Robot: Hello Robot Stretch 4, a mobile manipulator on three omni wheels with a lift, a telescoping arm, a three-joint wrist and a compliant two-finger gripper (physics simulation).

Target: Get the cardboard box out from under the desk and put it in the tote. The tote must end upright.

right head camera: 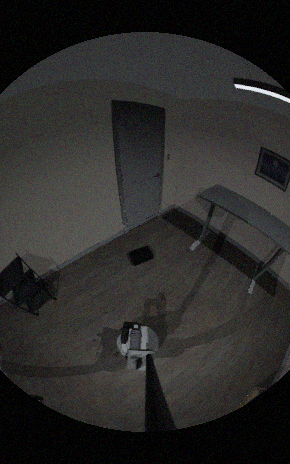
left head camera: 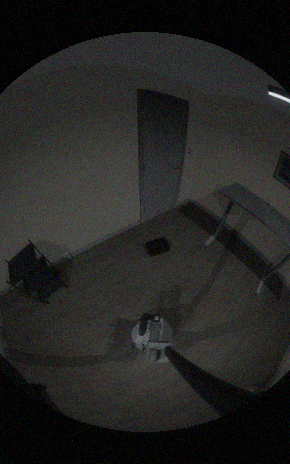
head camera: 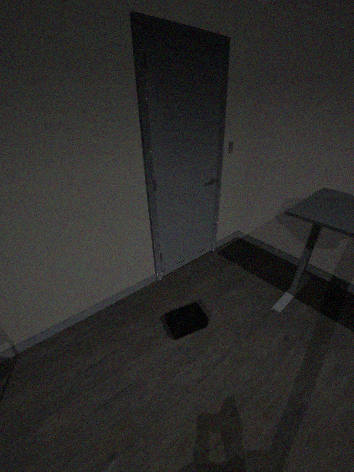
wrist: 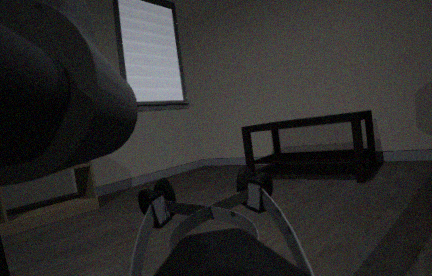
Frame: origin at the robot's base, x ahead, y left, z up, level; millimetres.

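Seen in the pictures: gripper, fingertip midpoint: point(right head camera: 120, 357) point(left head camera: 137, 349) point(wrist: 205, 187).
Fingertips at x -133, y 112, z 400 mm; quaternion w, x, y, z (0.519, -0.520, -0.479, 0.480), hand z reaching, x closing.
A point is followed by its place in that frame.
The desk point(head camera: 325, 210) @[x 1425, y -957, z 922 mm] point(left head camera: 260, 205) @[x 1280, y -1334, z 923 mm] point(right head camera: 245, 206) @[x 1234, y -1342, z 923 mm] stands at the right against the wall, on pale-footed legs. A black, box-like thing, probably the tote point(head camera: 186, 321) @[x 1220, y 17, z -24 mm] point(left head camera: 158, 246) @[x 1232, y -2, z -24 mm] point(right head camera: 140, 255) @[x 1225, y 24, z -24 mm], sits on the floor between the door and the robot, left of the desk; its inside is too dark to make out. The cardboard box does not show in any view; the floor under the desk is in deep shadow. My gripper point(wrist: 205, 187) @[x -133, y 112, z 400 mm] is open in the wrist view, its two fingertips wide apart with nothing between them. It is away from the desk and the black thing.
A grey door point(head camera: 185, 150) @[x 1991, y 27, z 1232 mm] point(left head camera: 162, 155) @[x 1990, y 30, z 1118 mm] point(right head camera: 140, 165) @[x 1989, y 29, z 1102 mm] is behind the black thing. A dark shelf cart point(left head camera: 22, 262) @[x 291, y 1485, z 635 mm] point(right head camera: 11, 275) @[x 288, y 1474, z 635 mm] stands at the left wall. In the wrist view, a dark low table point(wrist: 310, 120) @[x -1569, y 1008, z 410 mm] stands at the right and a wooden shelf point(wrist: 50, 212) @[x -1679, y -821, z 43 mm] at the left.
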